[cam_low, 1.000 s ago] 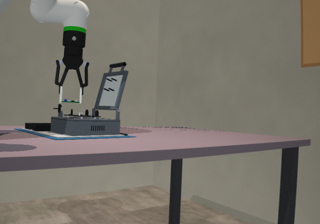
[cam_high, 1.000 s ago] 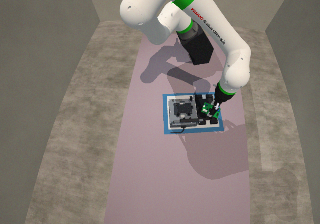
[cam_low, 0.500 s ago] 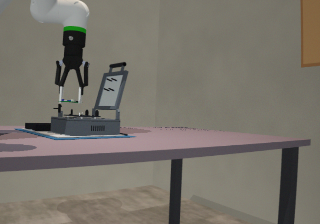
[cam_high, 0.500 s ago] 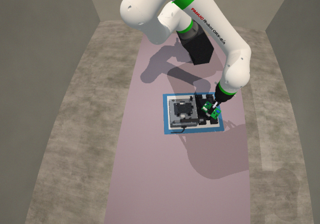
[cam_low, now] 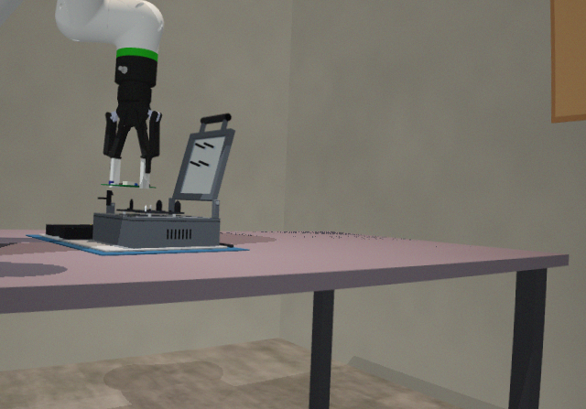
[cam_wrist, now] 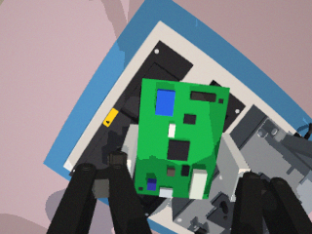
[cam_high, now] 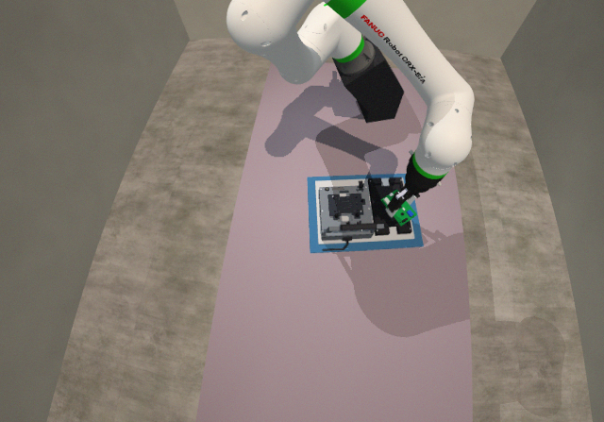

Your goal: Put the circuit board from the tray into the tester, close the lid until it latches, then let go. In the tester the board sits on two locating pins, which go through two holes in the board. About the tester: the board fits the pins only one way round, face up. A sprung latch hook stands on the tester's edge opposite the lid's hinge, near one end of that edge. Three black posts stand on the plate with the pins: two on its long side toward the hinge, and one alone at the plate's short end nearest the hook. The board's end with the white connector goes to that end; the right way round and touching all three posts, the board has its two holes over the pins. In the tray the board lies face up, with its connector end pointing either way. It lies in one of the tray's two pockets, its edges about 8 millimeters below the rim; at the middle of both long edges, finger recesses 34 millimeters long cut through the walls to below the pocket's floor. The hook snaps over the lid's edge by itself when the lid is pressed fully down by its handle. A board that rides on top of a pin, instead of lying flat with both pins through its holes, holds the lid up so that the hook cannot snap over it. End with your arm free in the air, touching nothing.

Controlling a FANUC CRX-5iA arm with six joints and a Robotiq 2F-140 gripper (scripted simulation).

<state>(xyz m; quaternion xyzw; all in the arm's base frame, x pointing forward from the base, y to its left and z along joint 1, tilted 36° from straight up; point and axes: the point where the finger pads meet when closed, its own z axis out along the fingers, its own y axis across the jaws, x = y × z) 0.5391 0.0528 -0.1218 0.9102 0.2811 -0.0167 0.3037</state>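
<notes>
My hand is 2 cm above the green circuit board. From my hand the other things lie so: tester lid (9 cm ahead, 17 cm to the right, 4 cm above); latch hook (10 cm behind, 11 cm to the right, 5 cm below); tester (13 cm to the right, 3 cm below).
</notes>
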